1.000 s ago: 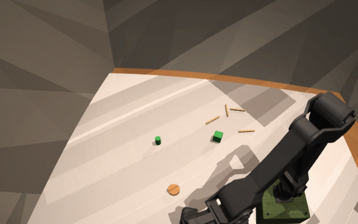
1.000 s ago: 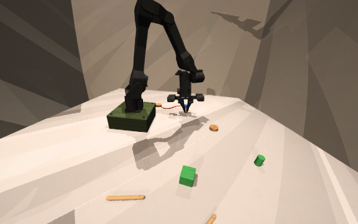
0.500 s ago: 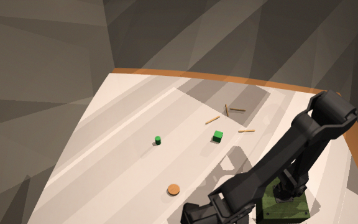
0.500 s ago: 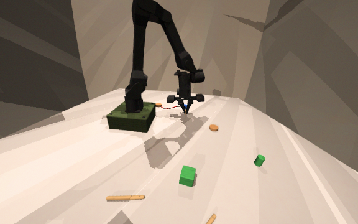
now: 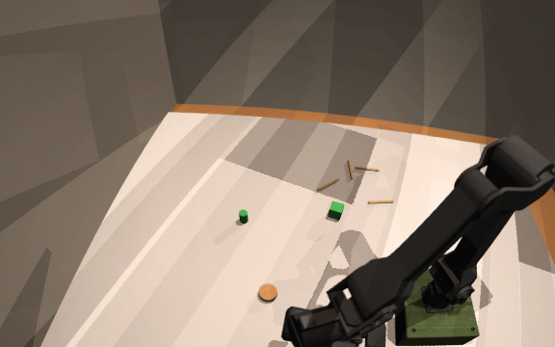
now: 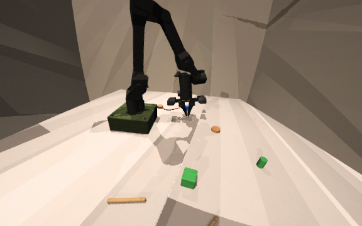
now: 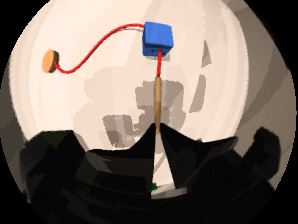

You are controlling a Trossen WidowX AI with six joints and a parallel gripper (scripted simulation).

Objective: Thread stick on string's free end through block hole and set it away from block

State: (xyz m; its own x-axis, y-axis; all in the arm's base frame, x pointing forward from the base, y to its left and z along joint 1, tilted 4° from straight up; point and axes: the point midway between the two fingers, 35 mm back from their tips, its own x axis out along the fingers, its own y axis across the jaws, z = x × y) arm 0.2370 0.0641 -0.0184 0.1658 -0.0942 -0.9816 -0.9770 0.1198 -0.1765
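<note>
Right now the thin wooden stick is 4 cm to the left of my gripper tip and 1 cm ahead of it. Round my gripper tip: green cube: 34 cm to the right, 4 cm behind; then round wooden button: 16 cm behind, 15 cm to the left, 1 cm below; then small blue block: 11 cm to the left, 1 cm ahead.
</note>
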